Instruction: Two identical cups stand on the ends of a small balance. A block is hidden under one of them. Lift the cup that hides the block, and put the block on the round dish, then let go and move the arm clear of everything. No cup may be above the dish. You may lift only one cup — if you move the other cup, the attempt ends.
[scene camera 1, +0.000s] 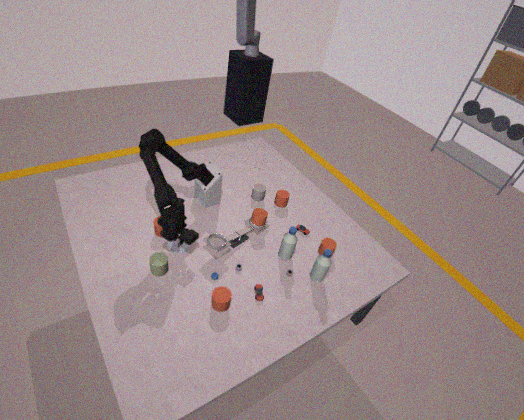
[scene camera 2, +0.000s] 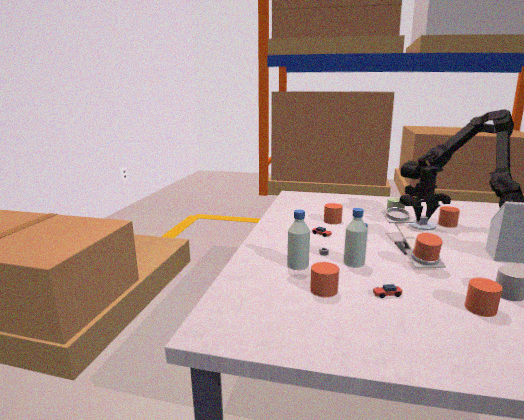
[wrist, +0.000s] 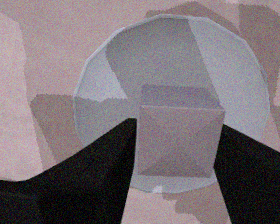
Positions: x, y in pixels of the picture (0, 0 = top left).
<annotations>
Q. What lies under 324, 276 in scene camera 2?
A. An orange cup.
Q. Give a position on a grey block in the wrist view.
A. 180, 127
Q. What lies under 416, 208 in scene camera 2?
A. My gripper.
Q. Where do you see my gripper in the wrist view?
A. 173, 129
</annotations>
